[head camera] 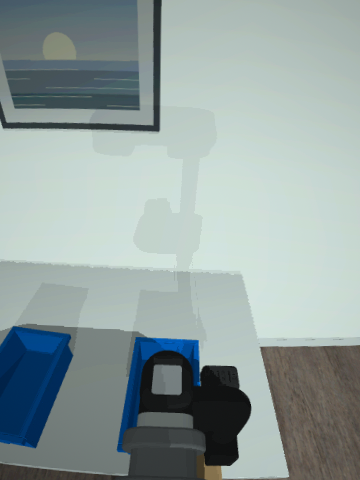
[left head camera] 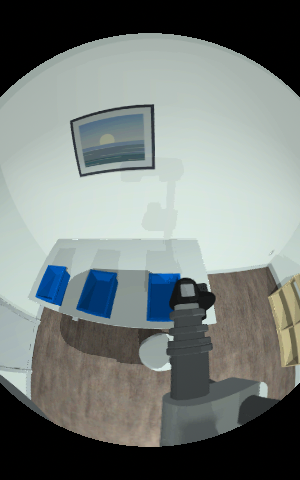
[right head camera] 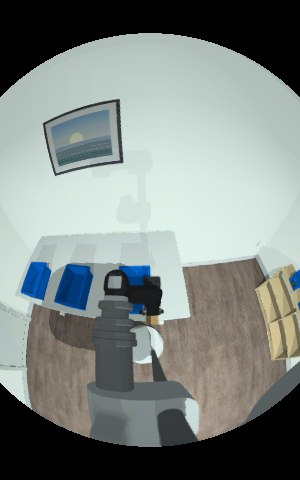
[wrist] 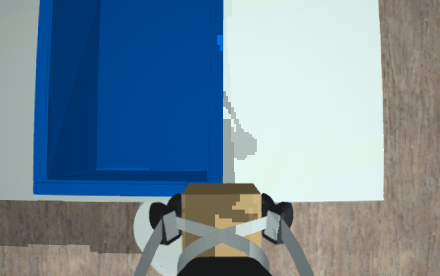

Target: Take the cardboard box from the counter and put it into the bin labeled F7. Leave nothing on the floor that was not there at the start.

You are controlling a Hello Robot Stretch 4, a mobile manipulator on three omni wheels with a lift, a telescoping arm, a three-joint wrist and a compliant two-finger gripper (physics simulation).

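Seen in the pictures: gripper, fingertip midpoint: point(head camera: 203, 455) point(wrist: 221, 209); robot's base at its link origin: point(left head camera: 159, 350) point(right head camera: 142, 343).
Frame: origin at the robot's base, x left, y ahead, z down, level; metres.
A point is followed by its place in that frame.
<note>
The cardboard box point(wrist: 200, 215) {y 0.224, x -0.071, z -0.884 m} point(right head camera: 152, 320) {y 0.168, x -0.091, z -0.883 m} is held between the two fingertips of my gripper point(wrist: 221, 209) {y 0.217, x -0.087, z -0.837 m} point(right head camera: 152, 312) {y 0.217, x -0.087, z -0.837 m}. In the wrist view the box is just off the front edge of the white table, by the near right corner of a blue bin point(wrist: 150, 90) {y 0.357, x 0.015, z -0.695 m}. That bin also shows in the head view point(head camera: 131, 400) {y 0.340, x 0.094, z -0.803 m}, the left head view point(left head camera: 161, 300) {y 0.378, x 0.022, z -0.695 m} and the right head view point(right head camera: 131, 272) {y 0.508, x 0.031, z -0.744 m}, partly behind the wrist. The bin looks empty where its inside shows. No label can be read in these views, so I cannot tell which bin is F7.
Two more blue bins point(left head camera: 98, 294) {y 0.393, x 0.458, z -0.695 m} point(left head camera: 53, 286) {y 0.386, x 0.896, z -0.694 m} stand to the left on the white table point(left head camera: 135, 250) {y 0.815, x 0.232, z -0.691 m} point(head camera: 240, 320) {y 0.686, x -0.281, z -0.692 m}. A beige shelf unit point(left head camera: 276, 306) {y 0.209, x -1.755, z -0.050 m} point(right head camera: 264, 295) {y 0.253, x -1.786, z -0.051 m} stands at the far right, with blue bins at its edge. The robot's round white base part point(right head camera: 155, 345) {y -0.015, x -0.127, z -0.186 m} is below the gripper. A picture point(head camera: 156, 65) {y 0.964, x 0.079, z -1.517 m} hangs on the wall.
</note>
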